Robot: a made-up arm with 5 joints. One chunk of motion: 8 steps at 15 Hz.
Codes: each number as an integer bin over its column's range. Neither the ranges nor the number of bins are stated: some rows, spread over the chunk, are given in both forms.
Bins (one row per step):
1: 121 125 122 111 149 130
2: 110 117 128 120 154 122
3: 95 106 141 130 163 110
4: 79 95 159 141 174 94
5: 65 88 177 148 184 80
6: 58 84 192 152 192 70
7: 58 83 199 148 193 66
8: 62 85 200 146 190 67
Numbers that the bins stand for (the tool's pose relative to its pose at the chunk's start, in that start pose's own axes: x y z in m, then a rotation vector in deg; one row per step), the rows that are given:
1: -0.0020 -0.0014 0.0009 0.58 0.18 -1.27
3: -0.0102 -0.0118 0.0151 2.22 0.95 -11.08
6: -0.0218 -0.0239 0.0531 4.11 2.54 -30.69
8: -0.0205 -0.0233 0.0590 3.60 2.43 -32.16
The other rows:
2: -0.0055 -0.0058 0.0054 1.35 0.45 -5.20
4: -0.0152 -0.0178 0.0285 3.16 1.55 -18.92
5: -0.0196 -0.0217 0.0419 3.77 2.10 -25.78
7: -0.0218 -0.0244 0.0583 3.77 2.60 -32.65

